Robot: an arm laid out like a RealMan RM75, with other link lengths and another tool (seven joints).
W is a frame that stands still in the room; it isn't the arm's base.
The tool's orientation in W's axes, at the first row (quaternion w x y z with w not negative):
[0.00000, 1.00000, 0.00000, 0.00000]
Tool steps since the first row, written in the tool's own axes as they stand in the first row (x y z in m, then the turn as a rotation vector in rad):
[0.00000, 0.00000, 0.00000, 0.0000, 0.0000, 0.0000]
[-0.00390, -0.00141, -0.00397, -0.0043, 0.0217, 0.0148]
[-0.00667, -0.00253, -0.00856, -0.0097, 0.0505, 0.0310]
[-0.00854, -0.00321, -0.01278, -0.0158, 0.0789, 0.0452]
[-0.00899, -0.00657, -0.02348, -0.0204, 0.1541, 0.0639]
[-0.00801, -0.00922, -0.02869, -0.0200, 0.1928, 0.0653]
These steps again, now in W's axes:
[0.00000, 0.00000, 0.00000, 0.0000, 0.0000, 0.0000]
[-0.00390, 0.00141, 0.00397, -0.0043, -0.0217, -0.0148]
[-0.00667, 0.00253, 0.00856, -0.0097, -0.0505, -0.0310]
[-0.00854, 0.00321, 0.01278, -0.0158, -0.0789, -0.0452]
[-0.00899, 0.00657, 0.02348, -0.0204, -0.1541, -0.0639]
[-0.00801, 0.00922, 0.02869, -0.0200, -0.1928, -0.0653]

